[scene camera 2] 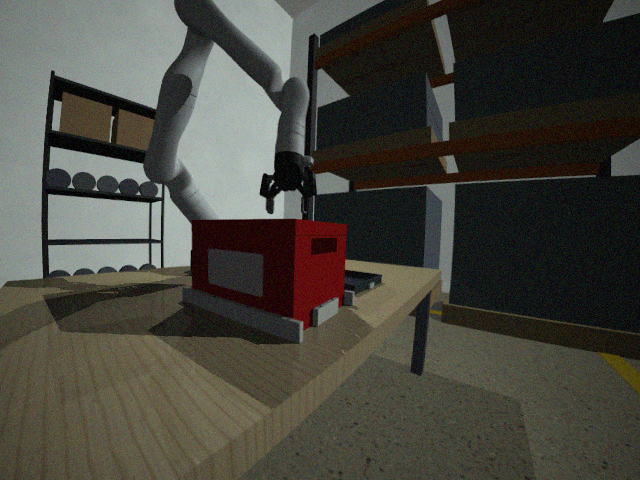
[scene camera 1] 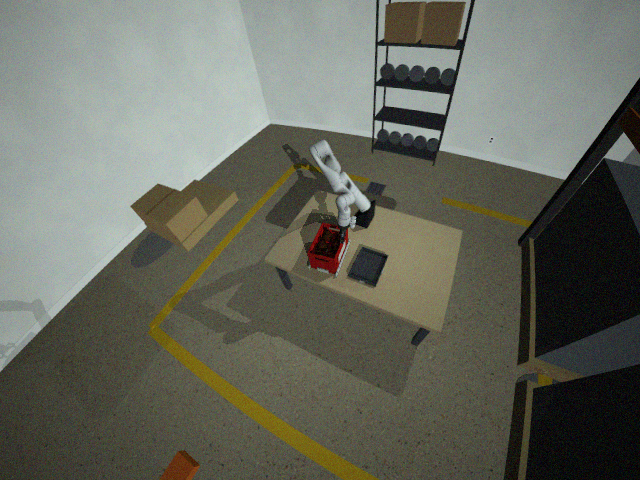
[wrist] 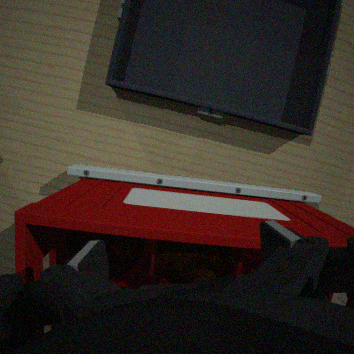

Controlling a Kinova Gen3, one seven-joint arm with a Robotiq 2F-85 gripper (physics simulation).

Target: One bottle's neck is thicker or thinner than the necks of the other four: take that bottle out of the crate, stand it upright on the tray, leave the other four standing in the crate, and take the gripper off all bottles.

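Frame: origin at the arm's base, x left, y up, z ahead, level; millimetres.
Seen in the pictures: gripper, fingertip midpoint: (scene camera 2: 286, 213) (scene camera 1: 342, 237) (wrist: 183, 247); arm's base, origin of the base link: (scene camera 1: 365, 208).
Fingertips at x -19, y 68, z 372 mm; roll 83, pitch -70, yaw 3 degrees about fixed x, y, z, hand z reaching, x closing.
Note:
Offsets run from my fingertips to a thing's top centre. "pt": to the spot under its first point. Level surfaces: height alone.
The red crate @(dx -89, dy -26, dz +38 mm) (scene camera 1: 324, 264) (scene camera 2: 279, 289) (wrist: 100, 220) stands on the table. Dark brown bottles @(pt dx -111, dy -83, dz +31 mm) (scene camera 1: 328, 242) show dimly inside it in scene camera 1; a dim brown patch of them shows between the fingers in the wrist view. Their number and neck widths cannot be told, and the crate's walls hide them in scene camera 2. The dark tray (scene camera 1: 368, 266) (scene camera 2: 361, 281) (wrist: 215, 65) lies beside the crate with no bottle on it. My gripper (scene camera 1: 343, 236) (scene camera 2: 287, 207) (wrist: 183, 247) is wide open and empty, pointing down above the crate, near its tray-side wall.
Light grey strips (scene camera 2: 237, 315) (wrist: 200, 186) lie on the table @(dy -201 mm) (scene camera 1: 413, 258) (scene camera 2: 129, 387) along the crate's foot. A narrow gap separates crate and tray. The arm's black base (scene camera 1: 365, 215) stands behind them. A shelf rack (scene camera 1: 408, 117) (scene camera 2: 46, 217) is against the wall.

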